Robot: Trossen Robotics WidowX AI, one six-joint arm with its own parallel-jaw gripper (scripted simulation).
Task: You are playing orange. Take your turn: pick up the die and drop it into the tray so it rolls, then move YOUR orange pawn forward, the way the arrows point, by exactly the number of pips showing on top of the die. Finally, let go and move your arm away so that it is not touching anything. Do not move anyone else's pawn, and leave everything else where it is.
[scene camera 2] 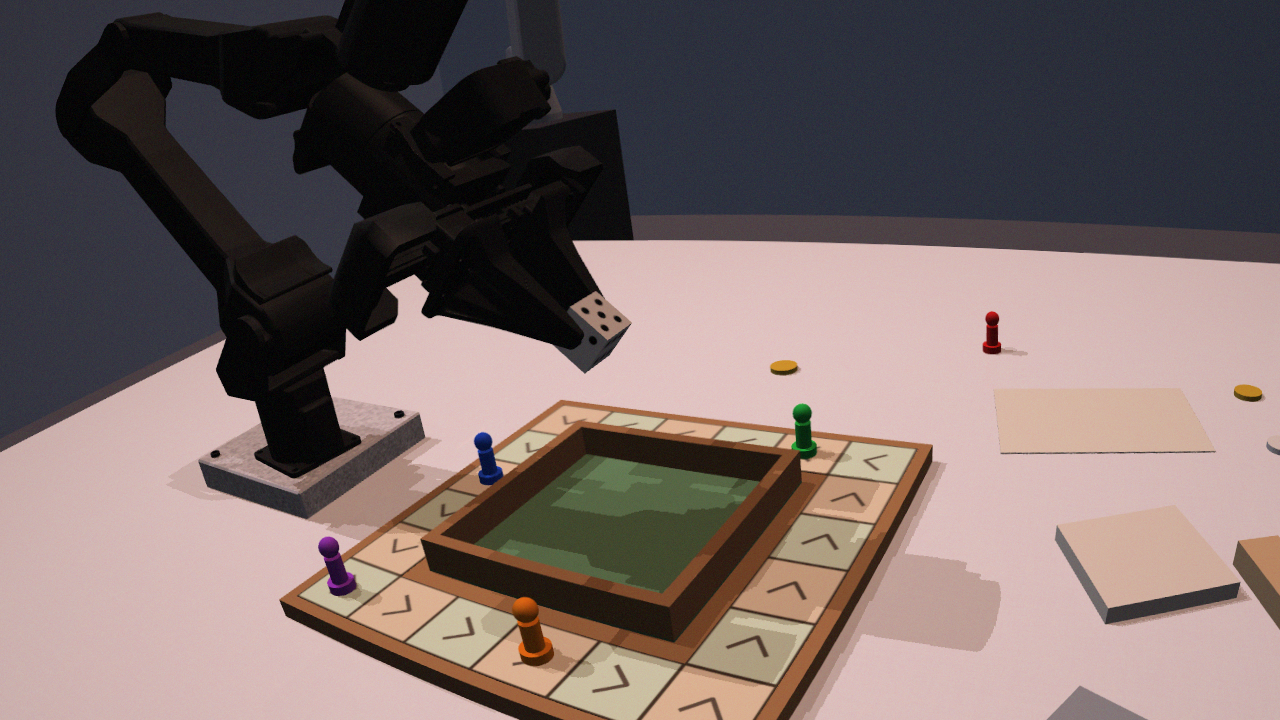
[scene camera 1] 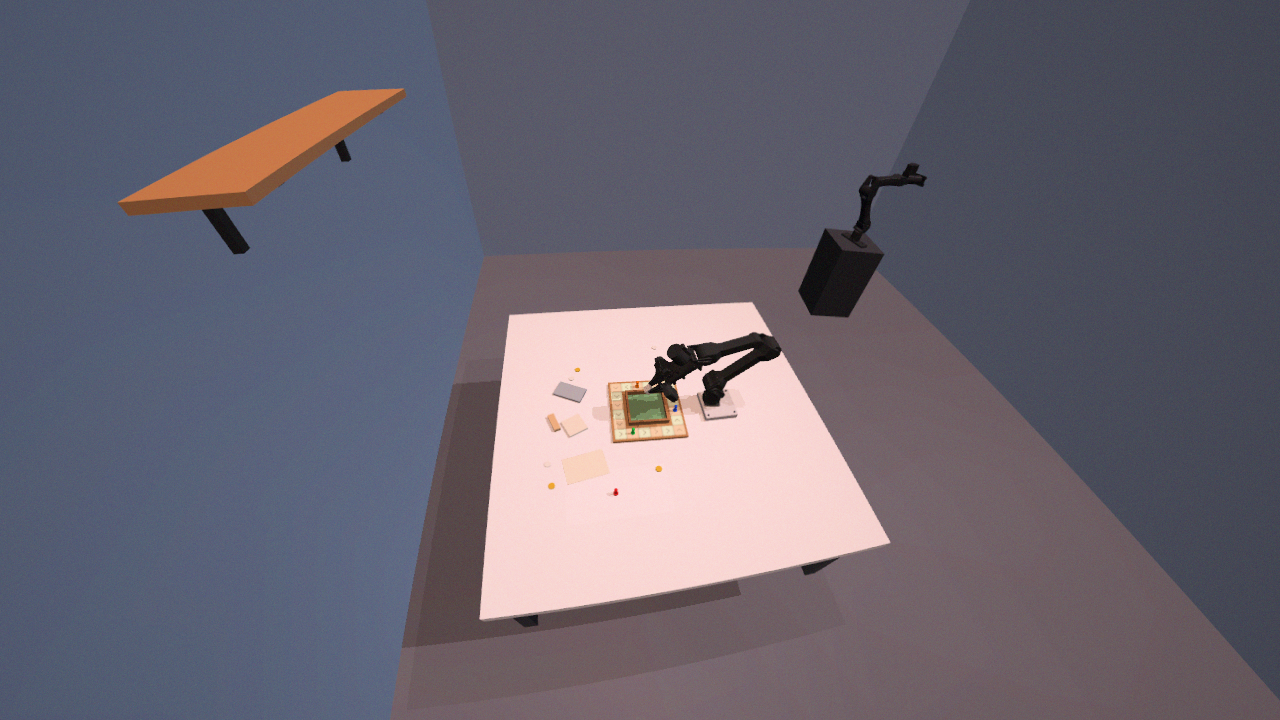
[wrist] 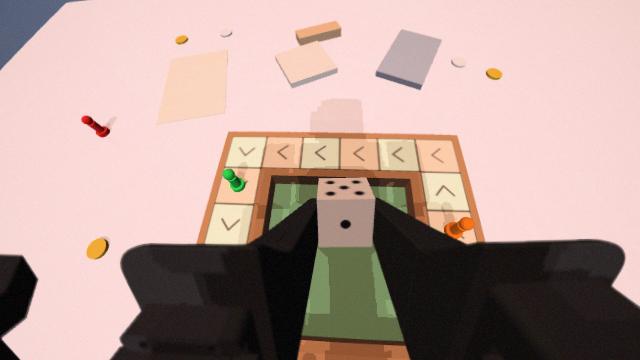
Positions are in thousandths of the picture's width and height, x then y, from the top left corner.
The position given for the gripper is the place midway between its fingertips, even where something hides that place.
The gripper (scene camera 2: 464, 462) holds a white die (wrist: 540, 574). Further things: a purple pawn (scene camera 2: 266, 809), a blue pawn (scene camera 2: 383, 658), a green pawn (scene camera 2: 626, 574), a flat card (scene camera 2: 850, 584), a thick tile (scene camera 2: 885, 785) and a green tray (scene camera 2: 498, 728).
The flat card shows as well in scene camera 1 (scene camera 1: 463, 645) and in the wrist view (wrist: 307, 238). The thick tile shows as well in the wrist view (wrist: 471, 182). The gripper also shows in scene camera 1 (scene camera 1: 506, 541) and in the wrist view (wrist: 537, 574). Scene camera 1 misses the purple pawn, which is hidden by the gripper. The wrist view does not show the purple pawn: it is out of frame.
